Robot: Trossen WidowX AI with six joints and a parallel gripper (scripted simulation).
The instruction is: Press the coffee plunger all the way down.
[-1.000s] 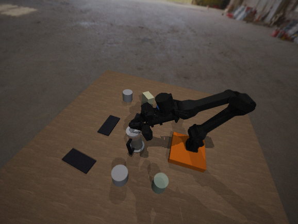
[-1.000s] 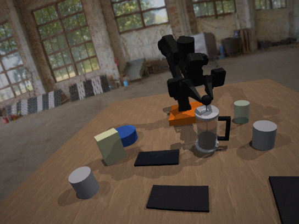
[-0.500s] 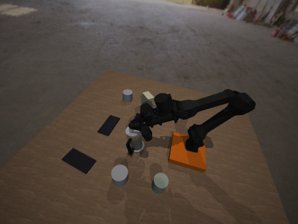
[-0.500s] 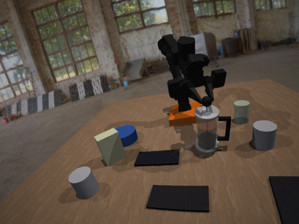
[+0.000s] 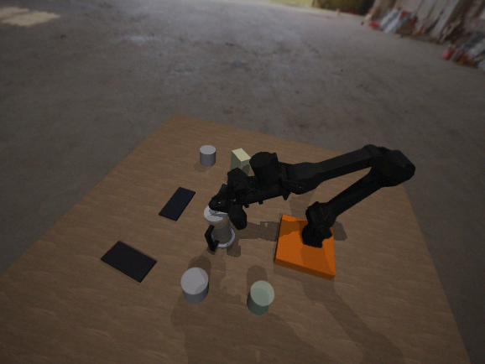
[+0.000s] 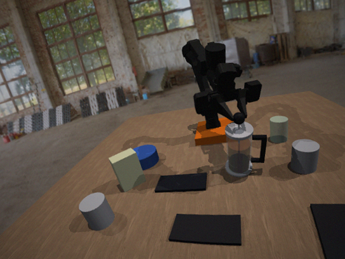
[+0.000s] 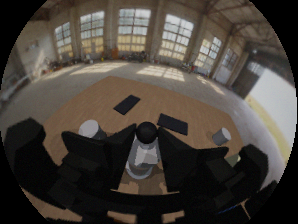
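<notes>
The glass coffee press lies 2 cm behind my gripper tip, 1 cm to the left of it and 9 cm below it. The rest, counted from my gripper tip: beige block (3 cm behind, 35 cm to the right, 12 cm below); then pale green cylinder (19 cm behind, 17 cm to the left, 14 cm below).
</notes>
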